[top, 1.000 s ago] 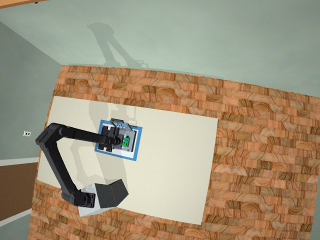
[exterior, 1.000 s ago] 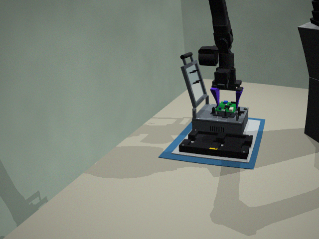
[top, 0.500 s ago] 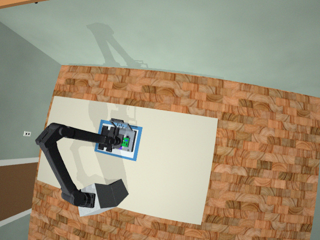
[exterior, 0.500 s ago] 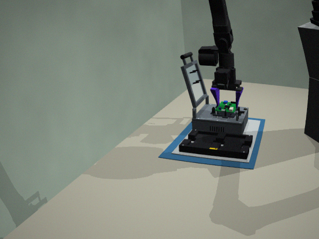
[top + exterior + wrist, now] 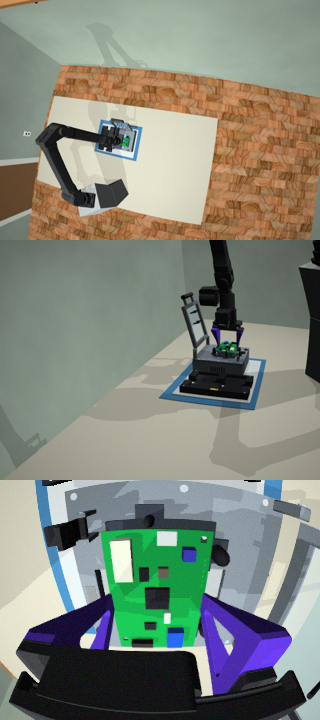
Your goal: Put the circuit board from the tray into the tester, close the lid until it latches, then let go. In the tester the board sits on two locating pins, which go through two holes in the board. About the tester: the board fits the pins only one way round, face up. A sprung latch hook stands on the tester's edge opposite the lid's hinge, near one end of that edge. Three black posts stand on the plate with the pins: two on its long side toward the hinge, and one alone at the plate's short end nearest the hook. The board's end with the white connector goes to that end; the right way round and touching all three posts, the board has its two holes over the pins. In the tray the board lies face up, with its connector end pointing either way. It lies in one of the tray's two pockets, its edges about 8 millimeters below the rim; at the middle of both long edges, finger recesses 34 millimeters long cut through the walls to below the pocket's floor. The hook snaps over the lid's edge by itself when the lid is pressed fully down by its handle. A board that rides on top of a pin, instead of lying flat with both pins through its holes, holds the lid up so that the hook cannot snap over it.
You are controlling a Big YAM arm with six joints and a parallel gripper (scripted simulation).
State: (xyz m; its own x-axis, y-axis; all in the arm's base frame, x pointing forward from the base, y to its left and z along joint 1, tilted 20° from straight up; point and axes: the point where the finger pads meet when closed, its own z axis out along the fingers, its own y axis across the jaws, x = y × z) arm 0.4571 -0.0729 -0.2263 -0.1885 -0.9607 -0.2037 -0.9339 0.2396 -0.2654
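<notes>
Right now the green circuit board is right at my hand. Also, from my hand: tester (40 mm ahead, 30 mm to the left, 20 mm above); tester lid (120 mm ahead, 20 mm to the right, 90 mm above); tester plate (10 mm ahead, 20 mm below).
</notes>
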